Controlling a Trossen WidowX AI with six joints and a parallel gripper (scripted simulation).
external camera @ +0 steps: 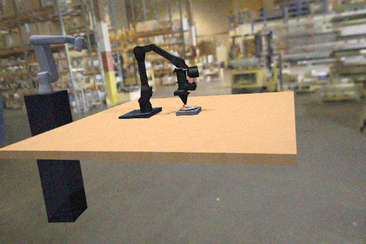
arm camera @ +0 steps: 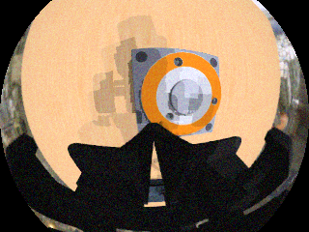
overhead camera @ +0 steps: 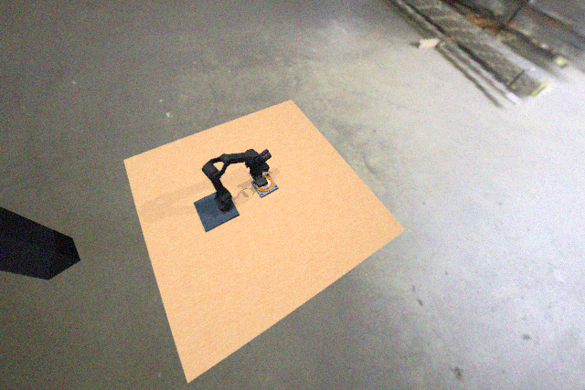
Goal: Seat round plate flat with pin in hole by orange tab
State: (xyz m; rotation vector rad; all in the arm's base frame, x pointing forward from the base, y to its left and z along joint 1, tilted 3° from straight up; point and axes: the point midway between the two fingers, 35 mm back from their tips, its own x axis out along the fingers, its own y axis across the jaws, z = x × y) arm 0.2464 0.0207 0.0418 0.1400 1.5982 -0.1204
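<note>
Right now my gripper tip is 40 mm to the left of the base, 20 mm short of it and 20 mm above it. The rest, counted from my gripper tip: plate 30 mm to the right, 10 mm below, 10 mm ahead.
</note>
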